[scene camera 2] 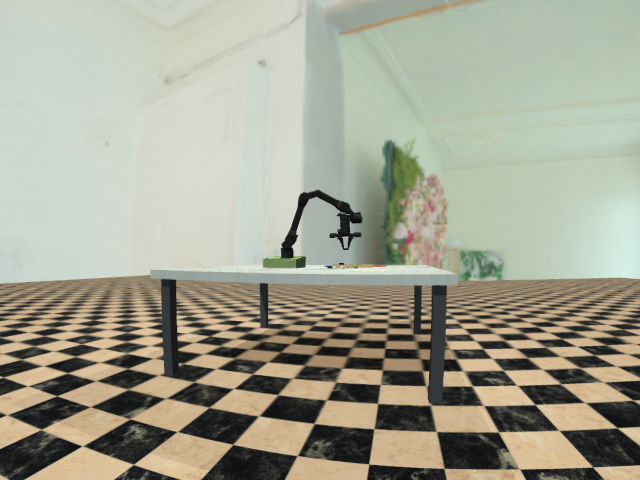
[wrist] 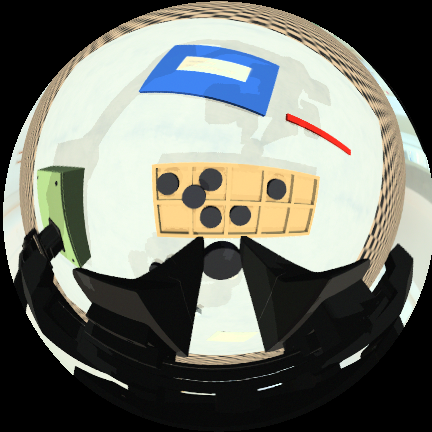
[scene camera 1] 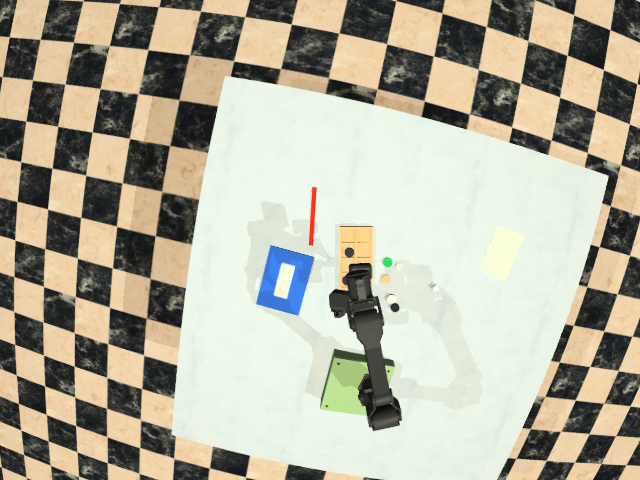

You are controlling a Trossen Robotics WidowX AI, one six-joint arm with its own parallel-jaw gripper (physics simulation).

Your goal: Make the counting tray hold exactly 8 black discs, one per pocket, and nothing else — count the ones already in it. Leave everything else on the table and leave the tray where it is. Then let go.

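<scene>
The tan counting tray point(scene camera 1: 364, 235) point(wrist: 274, 218) has two rows of pockets. In the wrist view, black discs lie in the upper row's first pocket point(wrist: 167, 183), second pocket point(wrist: 210, 179) and fourth pocket point(wrist: 276, 189), and in the lower row's second pocket point(wrist: 210, 216) and third pocket point(wrist: 240, 215). Another black disc point(wrist: 194, 196) lies across the divider between the first two columns, overlapping the upper second disc. My gripper point(scene camera 2: 345, 248) point(wrist: 221, 241) is shut on a black disc point(wrist: 222, 265), well above the table. The arm hides part of the tray from above. A loose black disc point(scene camera 1: 394, 307) lies right of it.
Right of the tray lie a green disc point(scene camera 1: 387, 261), a tan disc point(scene camera 1: 385, 279), a white disc point(scene camera 1: 391, 298) and a small pale piece point(scene camera 1: 435, 286). A blue panel point(scene camera 1: 263, 299) point(wrist: 165, 82) and red bar point(scene camera 1: 312, 217) point(wrist: 320, 131) lie left. A cream sheet point(scene camera 1: 501, 253) lies far right.
</scene>
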